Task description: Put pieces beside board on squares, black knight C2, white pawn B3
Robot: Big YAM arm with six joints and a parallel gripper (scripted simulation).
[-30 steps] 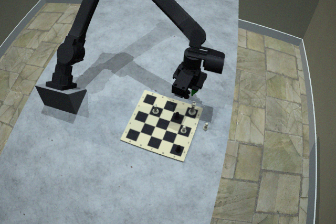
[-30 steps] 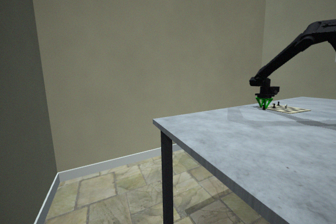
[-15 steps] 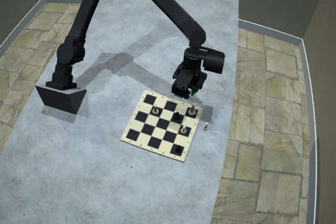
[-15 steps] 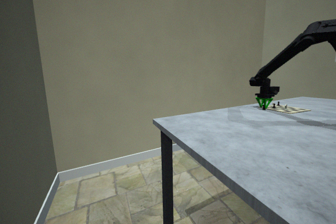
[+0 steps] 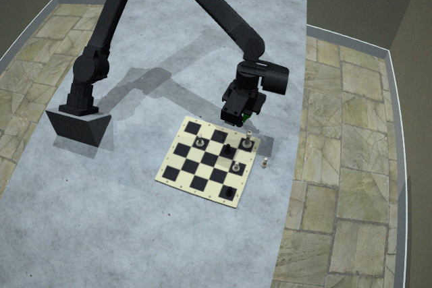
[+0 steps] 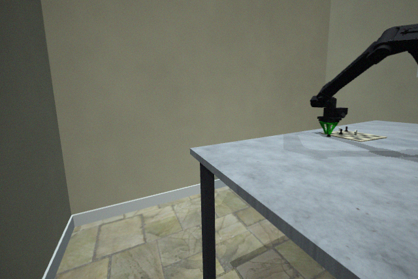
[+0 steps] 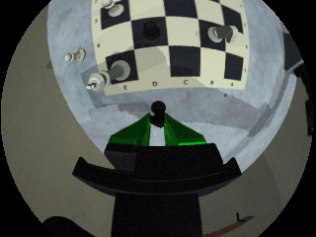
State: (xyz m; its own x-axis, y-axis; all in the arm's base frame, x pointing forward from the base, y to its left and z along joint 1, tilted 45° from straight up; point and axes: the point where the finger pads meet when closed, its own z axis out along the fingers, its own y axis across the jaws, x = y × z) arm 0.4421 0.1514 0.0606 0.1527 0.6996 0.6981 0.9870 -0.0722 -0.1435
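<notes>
My gripper is now 5 cm past the chessboard, 14 cm to the left of it and 2 cm above it. The rest, counted from my hand: tall white piece: 3 cm ahead, 7 cm to the right, 2 cm above; then black knight: 1 cm to the right, 1 cm below.
</notes>
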